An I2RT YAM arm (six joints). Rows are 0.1 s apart.
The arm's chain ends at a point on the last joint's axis. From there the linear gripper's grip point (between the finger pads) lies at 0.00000 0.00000 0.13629 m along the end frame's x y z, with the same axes.
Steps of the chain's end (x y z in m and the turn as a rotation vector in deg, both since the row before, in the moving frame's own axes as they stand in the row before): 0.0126 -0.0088 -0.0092 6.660 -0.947 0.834; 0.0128 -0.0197 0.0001 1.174 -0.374 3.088; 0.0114 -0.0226 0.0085 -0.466 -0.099 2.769; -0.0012 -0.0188 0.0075 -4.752 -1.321 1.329; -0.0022 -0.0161 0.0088 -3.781 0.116 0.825
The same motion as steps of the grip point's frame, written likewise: 0.0105 -0.0246 -0.0101 6.660 -0.947 0.834; 0.0120 -0.0225 0.0001 1.174 -0.374 3.088; 0.0111 -0.0215 0.0085 -0.466 -0.099 2.769; -0.0045 -0.0075 0.0070 -4.752 -1.321 1.329; -0.0020 -0.0071 0.0085 -3.781 0.116 0.825
